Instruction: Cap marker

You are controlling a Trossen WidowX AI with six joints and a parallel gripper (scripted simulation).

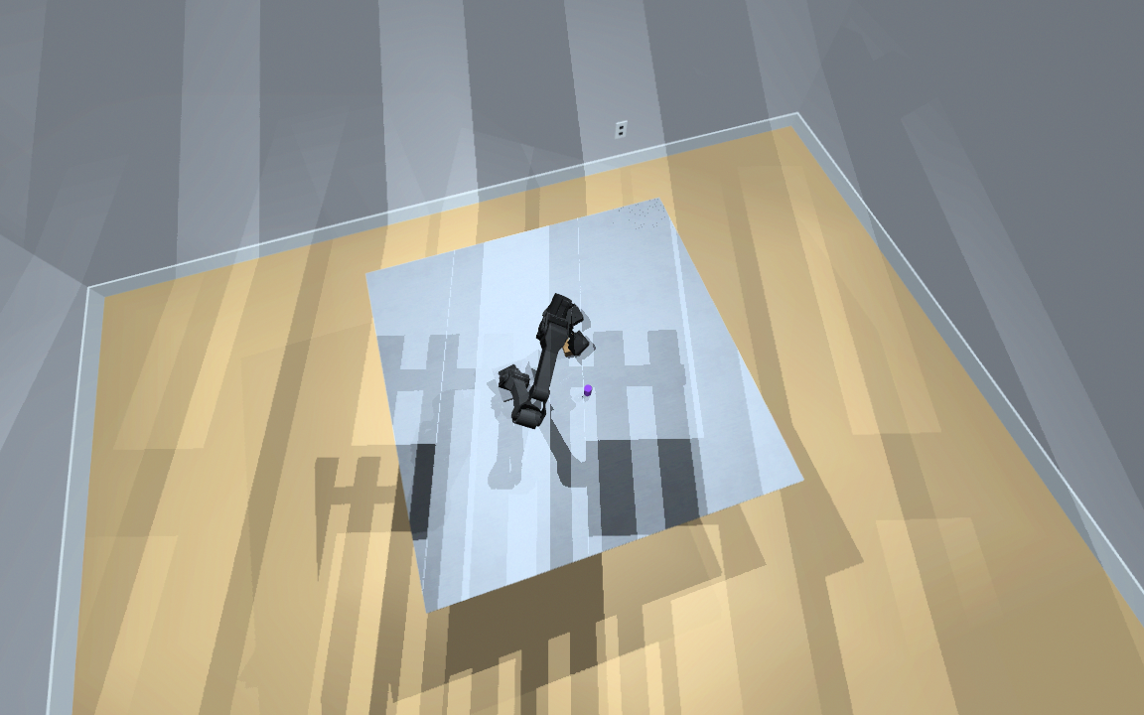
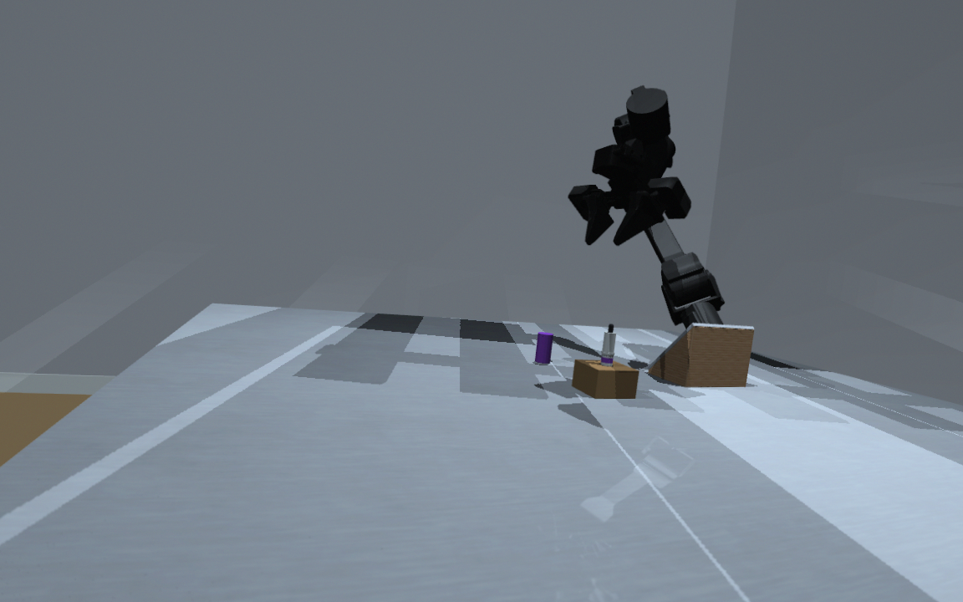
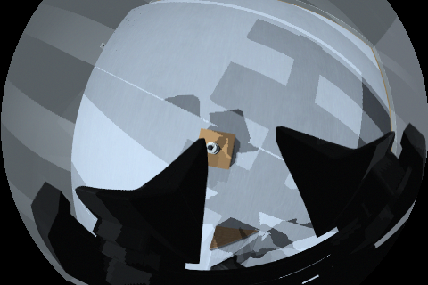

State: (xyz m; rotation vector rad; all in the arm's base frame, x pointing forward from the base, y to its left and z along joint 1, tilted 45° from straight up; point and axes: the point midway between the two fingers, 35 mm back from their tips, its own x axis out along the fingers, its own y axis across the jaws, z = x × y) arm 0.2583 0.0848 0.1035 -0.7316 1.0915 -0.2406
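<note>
The purple cap lies 18 cm below my gripper tip, 15 cm to the right of it and 3 cm behind it. Round my gripper tip: brown holder block (19 cm below, 4 cm to the left).
</note>
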